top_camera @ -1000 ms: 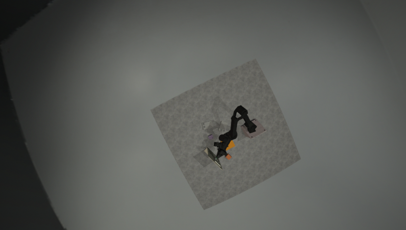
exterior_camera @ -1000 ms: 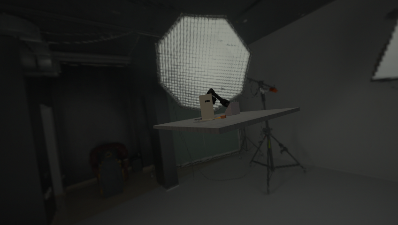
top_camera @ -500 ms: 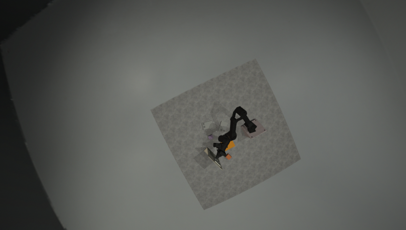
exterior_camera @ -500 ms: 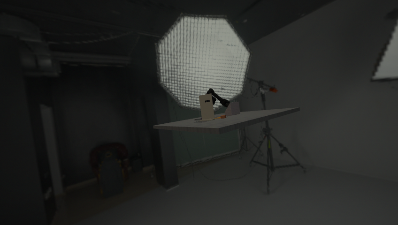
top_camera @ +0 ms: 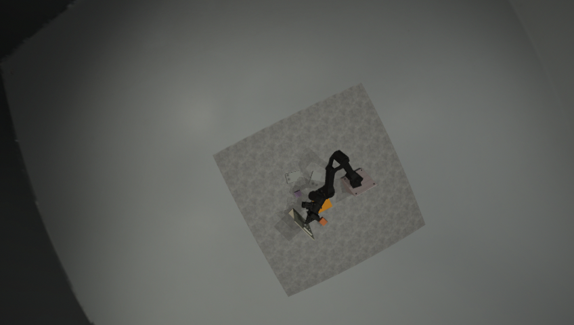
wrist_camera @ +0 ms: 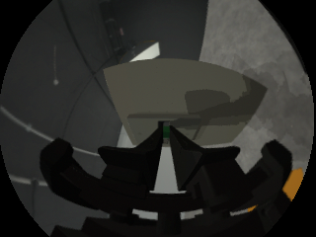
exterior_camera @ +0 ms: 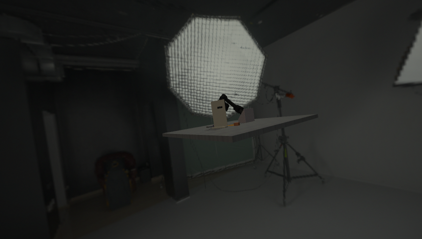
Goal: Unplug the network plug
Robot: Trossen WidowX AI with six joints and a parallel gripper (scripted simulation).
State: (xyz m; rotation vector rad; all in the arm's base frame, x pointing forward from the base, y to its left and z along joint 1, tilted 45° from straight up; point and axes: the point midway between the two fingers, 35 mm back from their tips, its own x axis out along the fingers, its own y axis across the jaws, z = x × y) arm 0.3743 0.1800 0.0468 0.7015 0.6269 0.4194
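Now: the upright beige panel 80 mm below my gripper tip, 20 mm to the left of it and 20 mm ahead of it. Also, from my gripper tip: purple cube 200 mm below, 160 mm to the right, 10 mm behind; orange block 200 mm below, 130 mm behind, 100 mm to the left; greenish plug right at my gripper tip.
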